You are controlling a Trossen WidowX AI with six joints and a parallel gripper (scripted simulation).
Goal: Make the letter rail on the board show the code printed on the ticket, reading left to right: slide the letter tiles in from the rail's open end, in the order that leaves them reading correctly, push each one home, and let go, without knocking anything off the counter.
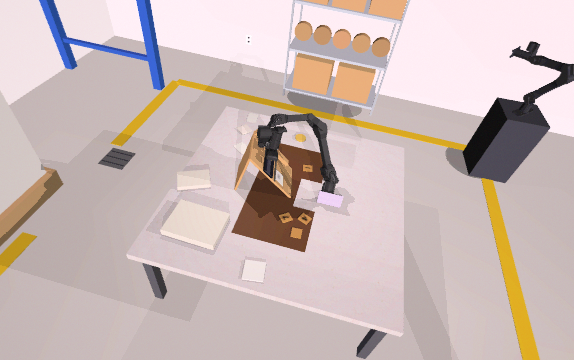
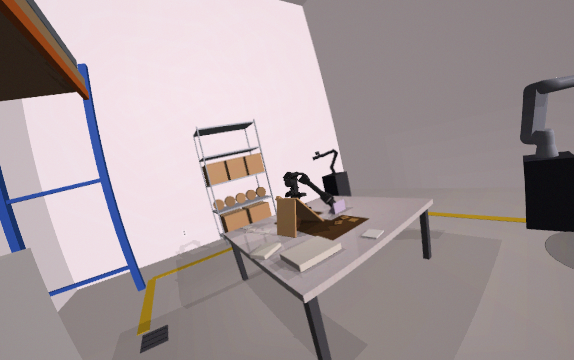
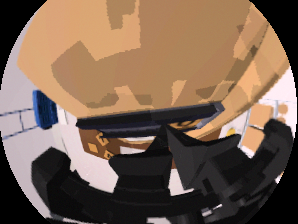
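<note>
The tan letter tile lies 25 cm to the left of my gripper tip, 17 cm below it and 16 cm behind it. The rest, counted from my gripper tip: ticket: 8 cm below, 7 cm behind, 5 cm to the left; then cream box: 42 cm to the left, 28 cm ahead, 15 cm below; then brown mat: 17 cm below, 15 cm behind, 4 cm to the left.
</note>
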